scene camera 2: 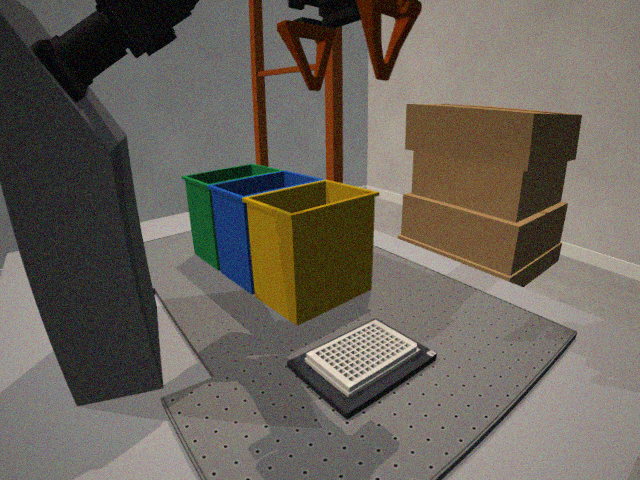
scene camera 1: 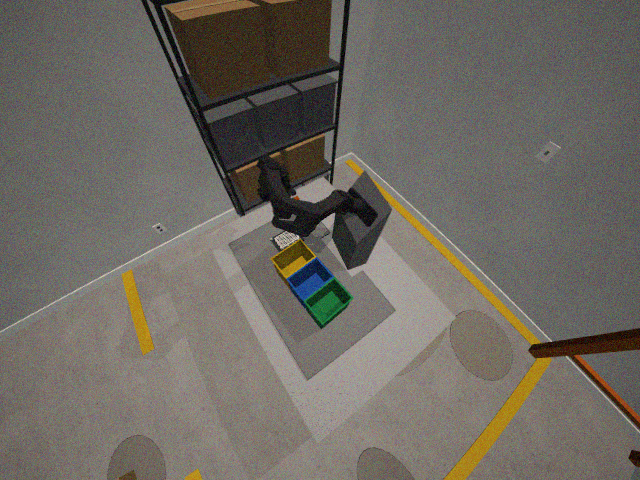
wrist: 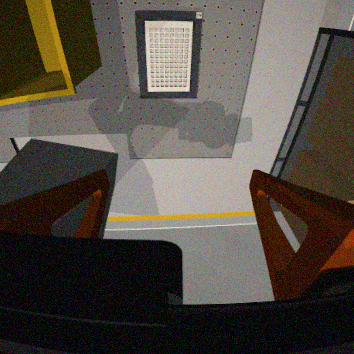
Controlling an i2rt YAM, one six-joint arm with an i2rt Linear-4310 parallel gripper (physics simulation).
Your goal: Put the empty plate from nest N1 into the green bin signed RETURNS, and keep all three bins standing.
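Frame: origin at the arm's base, x ahead, y left, z up, level; metres.
Seen in the pictures: gripper, fingertip midpoint: [scene camera 2: 345, 85] [wrist: 178, 177]; arm's base at its link origin: [scene camera 2: 62, 68] [scene camera 1: 360, 206].
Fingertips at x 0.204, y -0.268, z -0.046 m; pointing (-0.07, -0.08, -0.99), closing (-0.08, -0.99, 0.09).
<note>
Pixels of each thing's top centre, then the offset from my fingertips to it. Level surfaces: height alone.
- white plate at its top centre: [scene camera 2: 363, 349] [wrist: 168, 58] [scene camera 1: 286, 237] 0.026 m ahead, 0.011 m right, 0.319 m down
- green bin at its top centre: [scene camera 2: 232, 173] [scene camera 1: 328, 299] 0.129 m ahead, 0.438 m left, 0.165 m down
- blue bin at its top centre: [scene camera 2: 266, 182] [scene camera 1: 310, 277] 0.122 m ahead, 0.308 m left, 0.165 m down
- yellow bin at its top centre: [scene camera 2: 311, 194] [scene camera 1: 293, 257] 0.115 m ahead, 0.178 m left, 0.165 m down
- grey perforated board at its surface level: 0.345 m down
The white plate [scene camera 1: 286, 239] [scene camera 2: 362, 356] [wrist: 168, 57] with a grid of wells lies flat in its dark nest [scene camera 2: 347, 407] [wrist: 142, 55]. The green bin [scene camera 1: 327, 304] [scene camera 2: 200, 222] stands upright at the far end of a row of three, beside the blue bin [scene camera 1: 311, 281] [scene camera 2: 231, 237]. The yellow bin [scene camera 1: 293, 259] [scene camera 2: 330, 253] [wrist: 85, 62] stands nearest the plate. Signs on the bins cannot be read. My gripper [scene camera 2: 347, 83] [wrist: 178, 177] is open and empty, with its orange fingers wide apart, high above the board. Its fingertips are hidden in the scene camera 1 view.
The bins and nest stand on a grey perforated board [scene camera 1: 356, 320] [scene camera 2: 465, 320] [wrist: 220, 75]. A dark grey pedestal [scene camera 1: 356, 242] [scene camera 2: 87, 258] [wrist: 65, 155] carries the arm beside it. A tall rack [scene camera 1: 339, 98] with boxes stands behind; stacked cartons [scene camera 2: 465, 170] also show.
</note>
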